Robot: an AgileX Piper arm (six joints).
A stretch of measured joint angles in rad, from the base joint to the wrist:
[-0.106 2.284 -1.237 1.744 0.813 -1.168]
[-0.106 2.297 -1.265 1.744 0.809 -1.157]
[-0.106 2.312 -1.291 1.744 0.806 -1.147]
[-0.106 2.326 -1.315 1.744 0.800 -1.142]
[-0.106 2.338 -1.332 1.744 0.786 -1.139]
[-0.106 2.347 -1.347 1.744 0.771 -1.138]
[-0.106 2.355 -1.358 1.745 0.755 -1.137]
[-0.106 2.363 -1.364 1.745 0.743 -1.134]
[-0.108 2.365 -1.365 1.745 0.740 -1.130]
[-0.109 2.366 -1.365 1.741 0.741 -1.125]
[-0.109 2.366 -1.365 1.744 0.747 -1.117]
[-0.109 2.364 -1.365 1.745 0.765 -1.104]
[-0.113 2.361 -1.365 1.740 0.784 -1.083]
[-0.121 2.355 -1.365 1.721 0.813 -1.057]
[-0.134 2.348 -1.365 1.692 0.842 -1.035]
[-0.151 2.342 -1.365 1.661 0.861 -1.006]
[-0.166 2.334 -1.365 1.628 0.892 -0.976]
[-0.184 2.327 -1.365 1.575 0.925 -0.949]
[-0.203 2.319 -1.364 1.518 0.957 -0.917]
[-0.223 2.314 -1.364 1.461 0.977 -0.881]
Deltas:
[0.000 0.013 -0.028 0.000 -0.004 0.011]
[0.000 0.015 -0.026 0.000 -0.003 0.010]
[0.000 0.014 -0.024 0.000 -0.006 0.005]
[0.000 0.012 -0.017 0.000 -0.014 0.003]
[0.000 0.009 -0.015 0.000 -0.015 0.001]
[0.000 0.008 -0.011 0.001 -0.016 0.001]
[0.000 0.008 -0.006 0.000 -0.012 0.003]
[-0.002 0.002 -0.001 0.000 -0.003 0.004]
[-0.001 0.001 0.000 -0.004 0.001 0.005]
[0.000 0.000 0.000 0.003 0.006 0.008]
[0.000 -0.002 0.000 0.001 0.018 0.013]
[-0.004 -0.003 0.000 -0.005 0.019 0.021]
[-0.008 -0.006 0.000 -0.019 0.029 0.026]
[-0.013 -0.007 0.000 -0.029 0.029 0.022]
[-0.017 -0.006 0.000 -0.031 0.019 0.029]
[-0.015 -0.008 0.000 -0.033 0.031 0.030]
[-0.018 -0.007 0.000 -0.053 0.033 0.027]
[-0.019 -0.008 0.001 -0.057 0.032 0.032]
[-0.020 -0.005 0.000 -0.057 0.020 0.036]

